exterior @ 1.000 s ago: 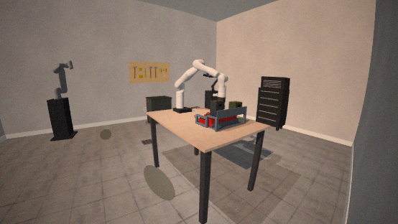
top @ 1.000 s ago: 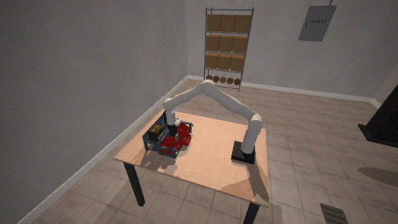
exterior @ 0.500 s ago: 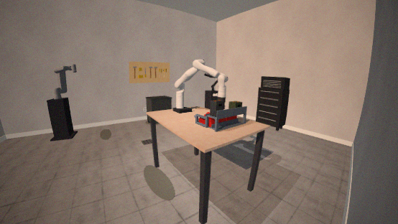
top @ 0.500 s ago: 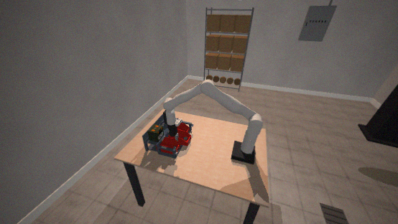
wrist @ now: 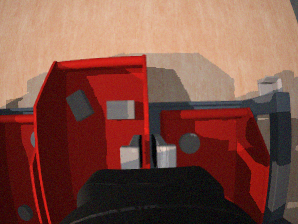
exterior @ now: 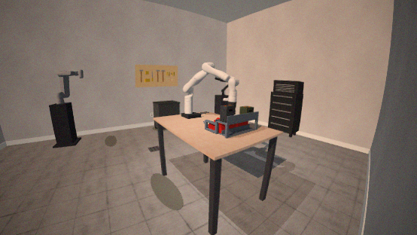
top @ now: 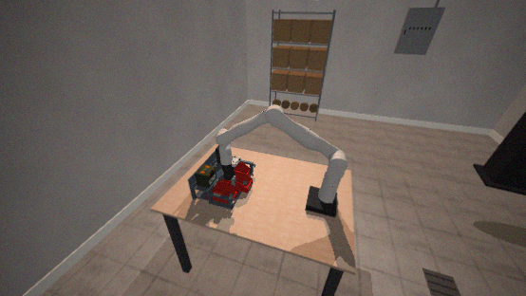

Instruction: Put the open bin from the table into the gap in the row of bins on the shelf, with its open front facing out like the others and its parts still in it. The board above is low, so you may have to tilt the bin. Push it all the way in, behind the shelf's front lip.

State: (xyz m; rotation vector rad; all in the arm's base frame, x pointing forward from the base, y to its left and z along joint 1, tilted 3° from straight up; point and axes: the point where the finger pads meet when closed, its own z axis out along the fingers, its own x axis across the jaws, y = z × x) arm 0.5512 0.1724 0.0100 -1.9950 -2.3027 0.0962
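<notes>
The blue-grey shelf lies 100 mm ahead of my hand, 70 mm below it and 30 mm to the right of it.
</notes>
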